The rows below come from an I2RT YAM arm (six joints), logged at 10 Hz.
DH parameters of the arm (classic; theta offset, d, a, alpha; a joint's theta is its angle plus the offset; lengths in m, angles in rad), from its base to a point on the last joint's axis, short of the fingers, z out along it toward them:
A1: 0 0.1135 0.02 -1.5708
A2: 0 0 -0.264 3.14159
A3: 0.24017 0 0.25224 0
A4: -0.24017 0 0.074 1.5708
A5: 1.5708 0 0 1.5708
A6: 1.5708 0.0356 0 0
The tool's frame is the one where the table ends.
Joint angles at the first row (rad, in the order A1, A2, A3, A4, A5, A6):
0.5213, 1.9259, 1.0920, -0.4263, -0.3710, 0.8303
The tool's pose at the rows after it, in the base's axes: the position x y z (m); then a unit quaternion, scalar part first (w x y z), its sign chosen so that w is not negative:
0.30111, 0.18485, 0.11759, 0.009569, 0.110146, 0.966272, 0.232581
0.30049, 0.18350, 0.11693, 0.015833, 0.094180, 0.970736, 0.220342
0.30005, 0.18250, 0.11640, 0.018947, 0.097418, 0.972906, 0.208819
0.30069, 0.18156, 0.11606, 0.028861, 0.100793, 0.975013, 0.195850
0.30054, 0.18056, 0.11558, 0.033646, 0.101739, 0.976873, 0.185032
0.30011, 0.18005, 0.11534, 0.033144, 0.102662, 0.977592, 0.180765
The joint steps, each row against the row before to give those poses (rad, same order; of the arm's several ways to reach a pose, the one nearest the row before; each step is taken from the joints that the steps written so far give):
-0.0065, 0.0000, 0.0000, -0.0053, 0.0080, -0.0321
-0.0004, 0.0000, 0.0000, -0.0126, 0.0222, -0.0396
0.0004, 0.0000, 0.0000, -0.0092, 0.0232, 0.0015
0.0000, 0.0000, 0.0000, 0.0000, 0.0336, 0.0015
0.0000, 0.0000, -0.0004, -0.0057, 0.0233, -0.0026
0.0000, 0.0000, 0.0000, -0.0061, 0.0064, -0.0001

